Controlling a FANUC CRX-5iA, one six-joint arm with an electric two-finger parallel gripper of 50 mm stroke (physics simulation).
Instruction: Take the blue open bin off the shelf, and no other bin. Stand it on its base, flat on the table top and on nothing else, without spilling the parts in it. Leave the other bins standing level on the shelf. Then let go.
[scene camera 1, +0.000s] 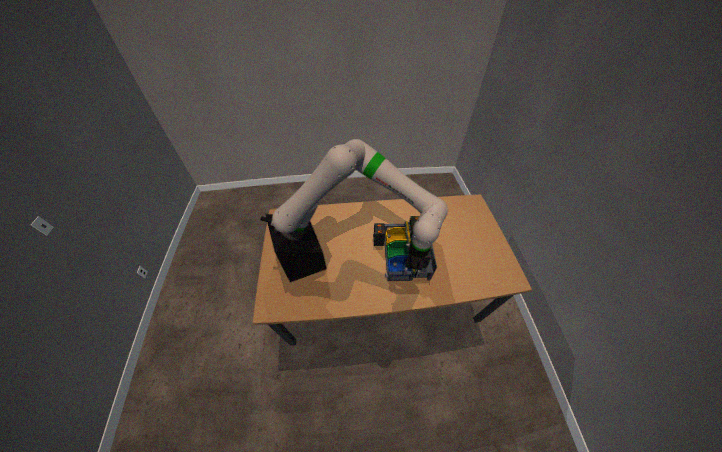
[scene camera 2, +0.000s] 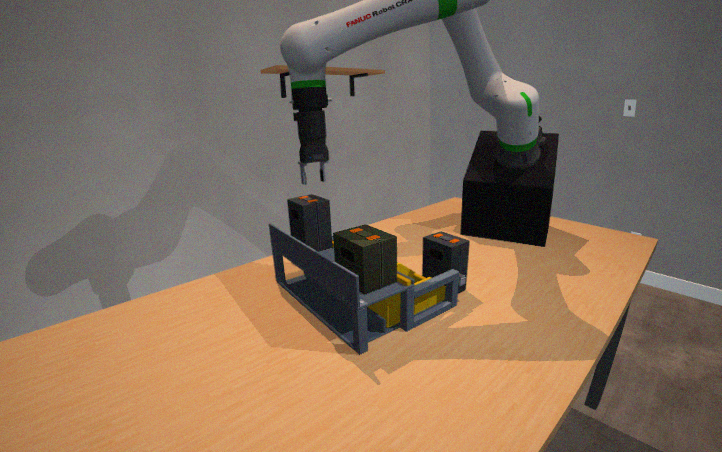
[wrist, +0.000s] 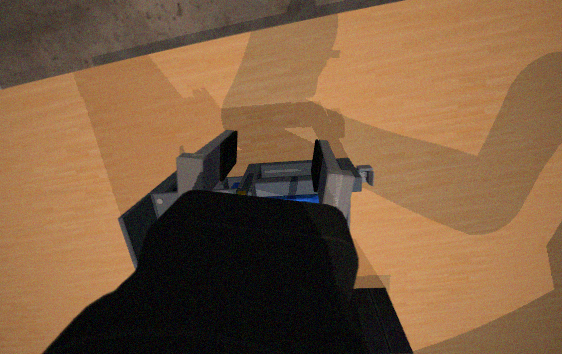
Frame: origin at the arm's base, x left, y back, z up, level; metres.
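Seen in the pictures: gripper, fingertip midpoint: (scene camera 1: 410, 275) (scene camera 2: 313, 182) (wrist: 274, 151); arm's base at its link origin: (scene camera 2: 517, 154).
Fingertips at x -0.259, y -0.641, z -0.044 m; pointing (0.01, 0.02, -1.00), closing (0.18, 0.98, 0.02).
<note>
Pixels of each thing's middle, then the offset from my fingertips to it. "*": a spot on its surface instead. Level surfaces: height alone.
- blue open bin at a spot on its surface: (scene camera 1: 396, 264) * dy +0.028, dx +0.183, dz -0.208 m
- grey shelf at a spot on its surface: (scene camera 2: 319, 271) * dy -0.179, dx +0.330, dz -0.103 m
- green bin at the middle of its body: (scene camera 1: 401, 250) dy -0.007, dx +0.268, dz -0.183 m
- yellow bin at the middle of its body: (scene camera 2: 402, 289) (scene camera 1: 399, 236) dy -0.006, dx +0.380, dz -0.183 m
- olive case at the middle of its body: (scene camera 2: 365, 257) (scene camera 1: 416, 226) dy -0.104, dx +0.381, dz -0.077 m
- table at its surface level: dz -0.227 m
The blue open bin (scene camera 1: 396, 264) is in the grey shelf (scene camera 2: 319, 271) at its front end in scene camera 1; in the wrist view a narrow blue strip of the bin (wrist: 300, 199) shows behind the shelf's end frame. It is hidden in scene camera 2. A green bin (scene camera 1: 396, 248) and a yellow bin (scene camera 1: 395, 234) stand in a row behind it. My gripper (scene camera 2: 312, 181) (wrist: 274, 151) is open and empty, pointing down above the shelf. In the wrist view its body hides most of the shelf. The parts in the blue bin cannot be made out clearly.
A dark case (scene camera 2: 309, 221) and an olive case (scene camera 2: 364, 261) stand on the shelf's back part, below the gripper's height. Another dark case (scene camera 1: 378, 234) (scene camera 2: 445, 261) stands beside the shelf. The black robot base (scene camera 1: 298, 253) (scene camera 2: 506, 197) stands on the table (scene camera 1: 479, 255).
</note>
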